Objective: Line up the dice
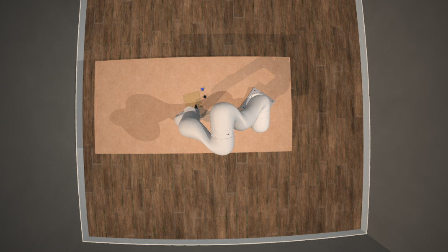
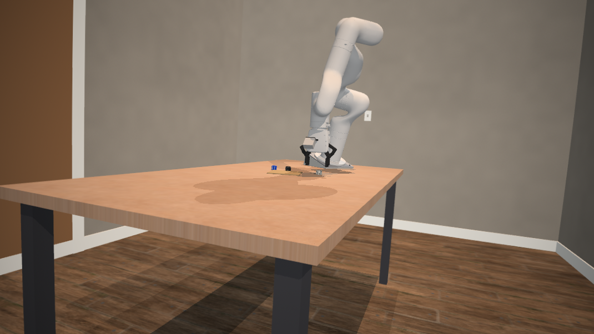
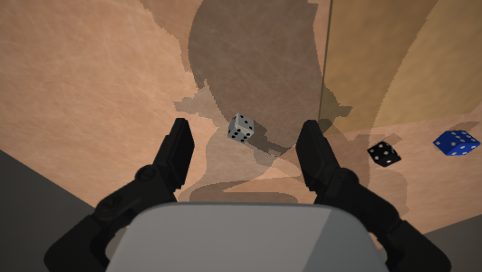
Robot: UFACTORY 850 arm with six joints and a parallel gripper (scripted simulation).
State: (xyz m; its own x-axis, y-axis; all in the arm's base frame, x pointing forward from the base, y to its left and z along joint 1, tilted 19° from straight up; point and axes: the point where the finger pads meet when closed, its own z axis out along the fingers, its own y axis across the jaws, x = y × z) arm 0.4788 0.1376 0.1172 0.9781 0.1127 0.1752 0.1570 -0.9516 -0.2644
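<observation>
Now: hand 40 mm above the white die and 20 mm past it. Round my hand: black die: 170 mm to the right, 40 mm below, 40 mm behind; blue die: 230 mm to the right, 40 mm below; mat: 120 mm to the right, 60 mm ahead, 50 mm below.
</observation>
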